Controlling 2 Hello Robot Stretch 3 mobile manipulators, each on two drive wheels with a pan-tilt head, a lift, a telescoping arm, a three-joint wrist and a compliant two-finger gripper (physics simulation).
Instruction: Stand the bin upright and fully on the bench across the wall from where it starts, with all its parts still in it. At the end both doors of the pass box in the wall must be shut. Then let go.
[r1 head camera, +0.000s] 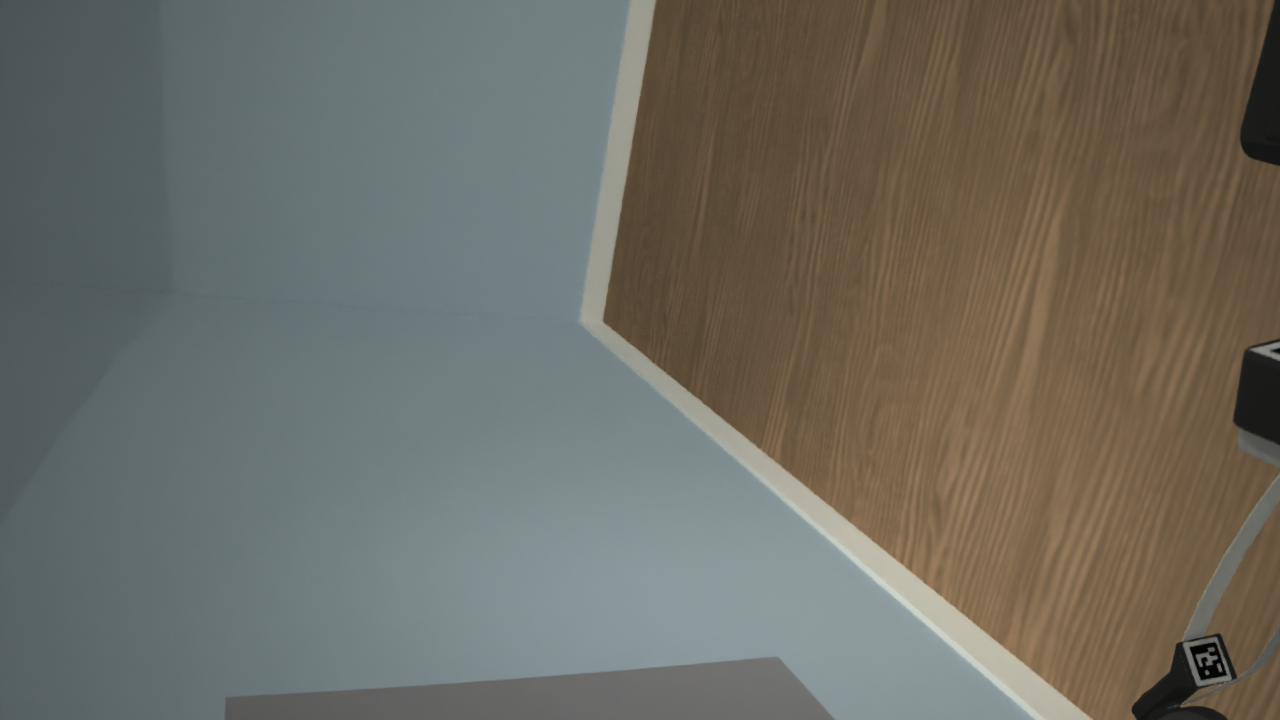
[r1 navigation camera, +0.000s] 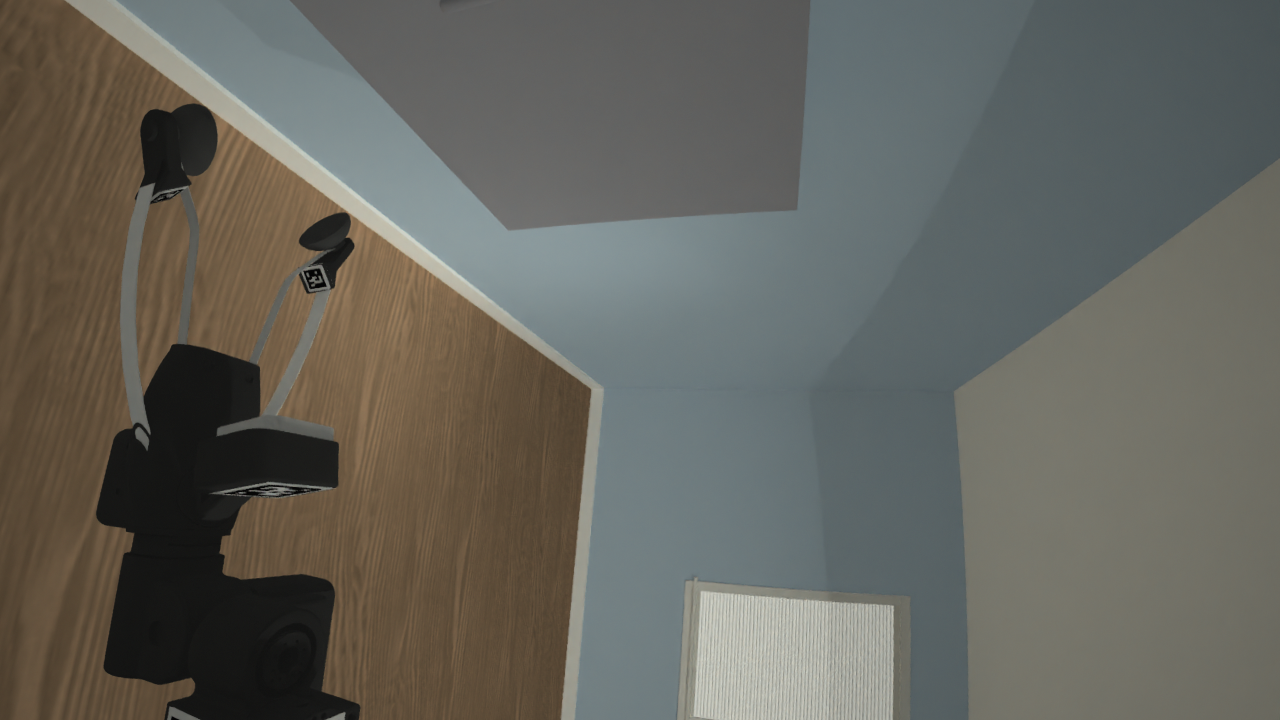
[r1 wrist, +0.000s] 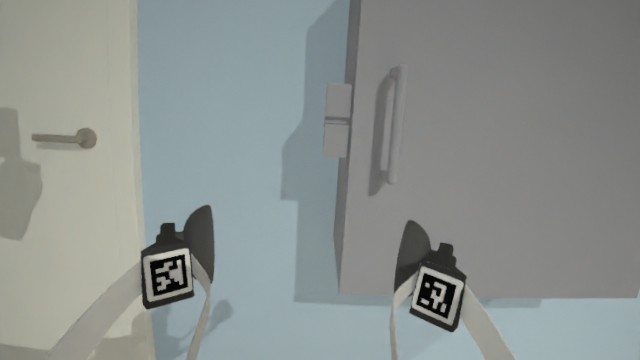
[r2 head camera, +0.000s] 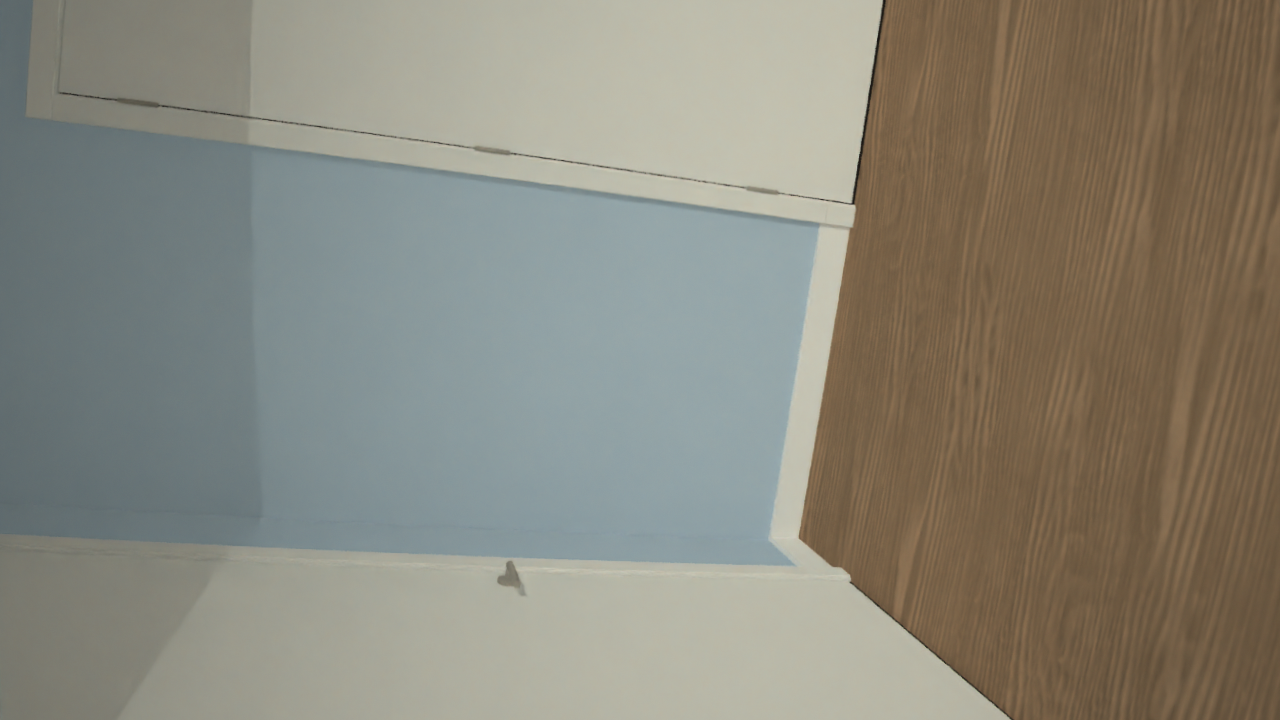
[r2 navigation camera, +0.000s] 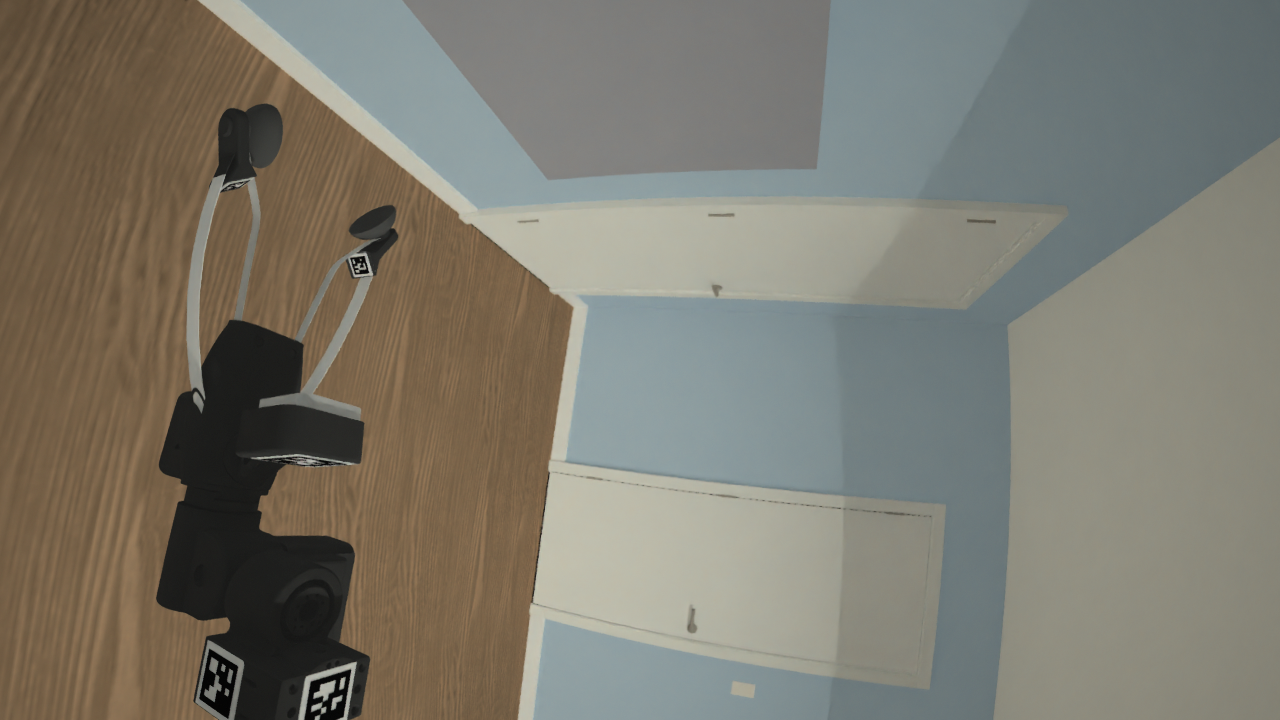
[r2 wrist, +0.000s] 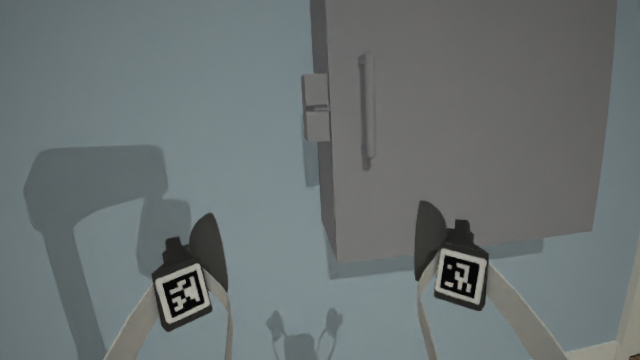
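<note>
The grey pass box door on r1's side (r1 head camera: 537, 689) (r1 navigation camera: 626, 107) (r1 wrist: 480, 150) looks shut, with a bar handle (r1 wrist: 397, 125) and a two-block latch (r1 wrist: 338, 120) at its left. r1's gripper (r1 navigation camera: 259, 185) (r1 wrist: 306, 250) is open and empty, in front of the wall and the door's lower left part. On r2's side the grey pass box door (r2 navigation camera: 689, 80) (r2 wrist: 465, 125) also looks shut, with a handle (r2 wrist: 370, 105) and latch blocks (r2 wrist: 316, 107). r2's gripper (r2 navigation camera: 317, 179) (r2 wrist: 320, 245) is open and empty, by the door's lower left part. The bin, its parts and the benches do not show.
A cream room door (r1 wrist: 70, 200) with a lever handle (r1 wrist: 86, 138) stands left of the pass box on r1's side. On r2's side two cream doors (r2 head camera: 537, 71) (r2 head camera: 537, 644) (r2 navigation camera: 805, 255) (r2 navigation camera: 644, 555) stand in the blue walls. A pale framed panel (r1 navigation camera: 792, 658) shows on r1's far wall.
</note>
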